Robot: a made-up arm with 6 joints. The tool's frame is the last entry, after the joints. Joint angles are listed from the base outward.
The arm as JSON. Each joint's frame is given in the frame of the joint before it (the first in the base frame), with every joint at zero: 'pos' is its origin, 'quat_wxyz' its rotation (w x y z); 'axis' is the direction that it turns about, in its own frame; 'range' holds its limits. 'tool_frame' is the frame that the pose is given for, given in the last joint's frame.
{
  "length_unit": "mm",
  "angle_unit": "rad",
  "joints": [
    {
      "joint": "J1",
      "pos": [
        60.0,
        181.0,
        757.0
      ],
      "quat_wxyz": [
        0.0,
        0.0,
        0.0,
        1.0
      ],
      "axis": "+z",
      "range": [
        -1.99,
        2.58
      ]
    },
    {
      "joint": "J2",
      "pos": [
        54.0,
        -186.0,
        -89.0
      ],
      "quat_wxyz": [
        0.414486,
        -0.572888,
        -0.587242,
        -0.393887
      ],
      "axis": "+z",
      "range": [
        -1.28,
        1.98
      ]
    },
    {
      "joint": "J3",
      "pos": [
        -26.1,
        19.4,
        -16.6
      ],
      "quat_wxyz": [
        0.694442,
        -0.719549,
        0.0,
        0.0
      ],
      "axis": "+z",
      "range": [
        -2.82,
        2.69
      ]
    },
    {
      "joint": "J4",
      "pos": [
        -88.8,
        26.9,
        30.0
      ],
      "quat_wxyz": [
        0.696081,
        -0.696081,
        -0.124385,
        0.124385
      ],
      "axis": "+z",
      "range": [
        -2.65,
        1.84
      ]
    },
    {
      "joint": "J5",
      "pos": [
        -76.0,
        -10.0,
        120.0
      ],
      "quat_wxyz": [
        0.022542,
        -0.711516,
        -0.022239,
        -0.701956
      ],
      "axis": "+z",
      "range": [
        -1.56,
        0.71
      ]
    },
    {
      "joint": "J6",
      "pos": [
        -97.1,
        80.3,
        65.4
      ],
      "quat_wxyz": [
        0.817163,
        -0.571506,
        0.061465,
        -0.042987
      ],
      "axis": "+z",
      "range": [
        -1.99,
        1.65
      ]
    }
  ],
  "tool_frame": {
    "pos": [
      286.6,
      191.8,
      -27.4
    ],
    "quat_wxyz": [
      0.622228,
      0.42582,
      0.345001,
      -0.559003
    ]
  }
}
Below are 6 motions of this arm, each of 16 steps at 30 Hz.
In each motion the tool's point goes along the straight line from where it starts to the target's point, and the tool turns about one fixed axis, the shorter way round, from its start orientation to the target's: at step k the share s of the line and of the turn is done. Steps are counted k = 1, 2, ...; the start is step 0. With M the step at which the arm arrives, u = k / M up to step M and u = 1 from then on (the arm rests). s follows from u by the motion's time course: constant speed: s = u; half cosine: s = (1 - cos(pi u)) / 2; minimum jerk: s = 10 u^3 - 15 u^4 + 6 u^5.
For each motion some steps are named. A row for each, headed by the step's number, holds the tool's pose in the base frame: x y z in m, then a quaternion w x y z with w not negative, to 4 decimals.
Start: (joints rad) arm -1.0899 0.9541 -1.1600 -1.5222 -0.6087 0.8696
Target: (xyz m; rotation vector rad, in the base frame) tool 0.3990 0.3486 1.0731 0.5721 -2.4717 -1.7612
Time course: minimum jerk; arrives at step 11
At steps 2, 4, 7, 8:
2: 0.5419 0.2693 0.9851 0.1475 0.0970 -0.7247 -0.6660
4: 0.5102 0.2869 1.0046 0.1210 0.1170 -0.7439 -0.6468
7: 0.4374 0.3273 1.0495 0.0594 0.1620 -0.7826 -0.5981
8: 0.4183 0.3379 1.0612 0.0431 0.1736 -0.7916 -0.5843

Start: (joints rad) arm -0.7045 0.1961 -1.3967 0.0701 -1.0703 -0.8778
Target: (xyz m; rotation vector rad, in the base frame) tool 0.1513 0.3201 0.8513 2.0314 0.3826 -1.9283
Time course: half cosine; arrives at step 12
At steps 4, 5, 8, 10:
4: 0.2627 0.3474 0.9063 0.1631 0.7250 -0.0314 -0.6684
5: 0.2448 0.3430 0.8975 0.1624 0.7239 -0.0048 -0.6705
8: 0.1884 0.3292 0.8696 0.1593 0.7170 0.0788 -0.6740
10: 0.1612 0.3225 0.8562 0.1575 0.7119 0.1190 -0.6740

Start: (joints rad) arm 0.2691 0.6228 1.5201 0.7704 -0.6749 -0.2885
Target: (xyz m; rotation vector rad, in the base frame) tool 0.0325 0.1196 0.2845 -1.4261 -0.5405 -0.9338
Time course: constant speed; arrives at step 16
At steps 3, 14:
3: 0.1096 0.1824 0.2704 0.6050 -0.4831 -0.2200 -0.5935
14: 0.0444 0.1293 0.2823 0.6252 -0.6025 -0.2341 -0.4375

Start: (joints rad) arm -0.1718 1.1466 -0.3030 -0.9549 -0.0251 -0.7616
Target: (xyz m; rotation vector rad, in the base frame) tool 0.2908 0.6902 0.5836 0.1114 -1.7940 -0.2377
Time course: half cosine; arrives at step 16
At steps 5, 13, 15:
5: 0.1942 0.7635 0.7065 0.4202 0.2389 -0.8754 -0.0077
13: 0.2803 0.6981 0.5969 0.5977 0.0696 -0.7932 -0.0932
15: 0.2896 0.6911 0.5851 0.6144 0.0508 -0.7807 -0.1021

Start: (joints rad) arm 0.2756 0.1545 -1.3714 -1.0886 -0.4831 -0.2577
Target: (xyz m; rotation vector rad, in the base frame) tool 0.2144 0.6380 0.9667 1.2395 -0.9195 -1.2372
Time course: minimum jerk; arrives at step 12
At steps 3, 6, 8, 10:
3: -0.0138 0.5564 1.0223 0.4981 0.7249 -0.2527 -0.4033
6: 0.0871 0.5925 0.9977 0.5258 0.6418 -0.3157 -0.4604
8: 0.1610 0.6189 0.9797 0.5411 0.5749 -0.3589 -0.4979
10: 0.2054 0.6348 0.9689 0.5483 0.5324 -0.3835 -0.5186

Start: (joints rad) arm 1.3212 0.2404 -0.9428 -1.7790 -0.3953 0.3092
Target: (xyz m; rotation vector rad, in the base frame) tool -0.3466 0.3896 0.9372 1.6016 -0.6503 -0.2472
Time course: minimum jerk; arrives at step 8
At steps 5, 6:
5: -0.3475 0.4071 0.9288 0.6559 0.6909 -0.2861 -0.1030
6: -0.3469 0.3962 0.9340 0.6475 0.6984 -0.2857 -0.1064

